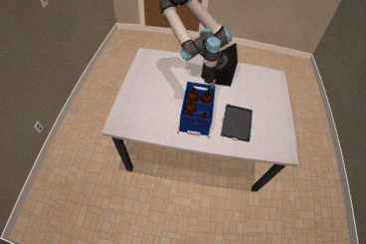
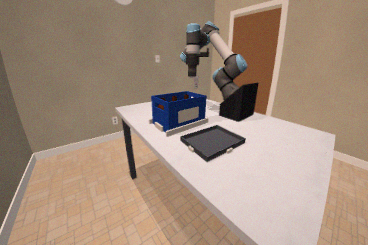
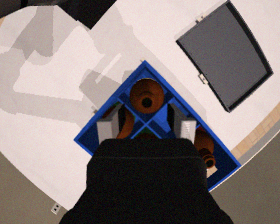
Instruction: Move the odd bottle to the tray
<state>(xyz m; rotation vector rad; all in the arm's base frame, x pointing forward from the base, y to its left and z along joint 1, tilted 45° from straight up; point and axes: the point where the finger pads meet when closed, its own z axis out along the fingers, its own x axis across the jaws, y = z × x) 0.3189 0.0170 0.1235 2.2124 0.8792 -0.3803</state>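
Now: the blue crate 9 cm ahead of my hand, 5 cm to the right of it and 16 cm below it. Also, from my hand: dark tray: 10 cm ahead, 23 cm to the left, 23 cm below; then bottle: 17 cm ahead, 10 cm to the right, 15 cm below.
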